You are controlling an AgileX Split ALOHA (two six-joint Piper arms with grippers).
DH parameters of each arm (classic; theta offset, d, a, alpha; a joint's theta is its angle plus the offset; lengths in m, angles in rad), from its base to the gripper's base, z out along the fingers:
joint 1: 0 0.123 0 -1.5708
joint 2: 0.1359 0 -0.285 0
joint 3: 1.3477 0 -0.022 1.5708
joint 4: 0 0.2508 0 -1.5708
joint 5: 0 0 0.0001 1.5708
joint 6: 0 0.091 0 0
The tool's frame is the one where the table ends.
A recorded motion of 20 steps. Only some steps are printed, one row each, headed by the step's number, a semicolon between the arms.
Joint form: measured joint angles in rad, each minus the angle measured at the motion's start. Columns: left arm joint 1, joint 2, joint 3, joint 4, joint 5, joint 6; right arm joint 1, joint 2, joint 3, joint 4, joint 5, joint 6.
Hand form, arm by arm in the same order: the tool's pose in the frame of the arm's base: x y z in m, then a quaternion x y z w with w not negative. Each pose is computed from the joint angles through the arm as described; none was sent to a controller.
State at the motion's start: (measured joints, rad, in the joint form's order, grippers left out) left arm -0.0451 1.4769 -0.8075 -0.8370 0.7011 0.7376; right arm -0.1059 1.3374 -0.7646 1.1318 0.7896 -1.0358
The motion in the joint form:
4: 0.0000 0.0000 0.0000 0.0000 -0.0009 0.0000; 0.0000 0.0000 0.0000 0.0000 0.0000 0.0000
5: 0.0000 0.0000 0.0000 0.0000 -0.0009 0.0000; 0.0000 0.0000 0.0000 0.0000 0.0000 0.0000
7: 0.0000 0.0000 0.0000 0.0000 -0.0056 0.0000; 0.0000 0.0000 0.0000 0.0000 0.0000 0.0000
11: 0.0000 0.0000 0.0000 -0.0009 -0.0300 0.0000; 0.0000 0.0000 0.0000 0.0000 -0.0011 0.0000
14: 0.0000 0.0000 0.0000 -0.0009 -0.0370 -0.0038; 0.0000 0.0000 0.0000 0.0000 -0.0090 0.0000
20: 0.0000 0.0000 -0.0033 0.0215 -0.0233 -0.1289; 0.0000 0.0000 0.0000 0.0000 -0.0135 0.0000
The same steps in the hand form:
4: 0.2678 -0.0557 0.2171 0.09539 0.93881 -0.24122 0.22661; 0.2529 0.0320 0.2549 -0.09069 0.88857 0.29647 0.33811
5: 0.2678 -0.0557 0.2171 0.09539 0.93881 -0.24122 0.22661; 0.2529 0.0320 0.2549 -0.09069 0.88857 0.29647 0.33811
7: 0.2681 -0.0555 0.2172 0.09461 0.93879 -0.23990 0.22839; 0.2529 0.0320 0.2549 -0.09069 0.88857 0.29647 0.33811
11: 0.2700 -0.0543 0.2174 0.09024 0.93857 -0.23333 0.23770; 0.2530 0.0319 0.2548 -0.09044 0.88862 0.29608 0.33841
14: 0.2705 -0.0540 0.2175 0.08729 0.93866 -0.23181 0.23990; 0.2535 0.0314 0.2548 -0.08870 0.88893 0.29324 0.34050
20: 0.2696 -0.0538 0.2174 0.03905 0.94418 -0.24240 0.21965; 0.2538 0.0311 0.2548 -0.08770 0.88911 0.29162 0.34169

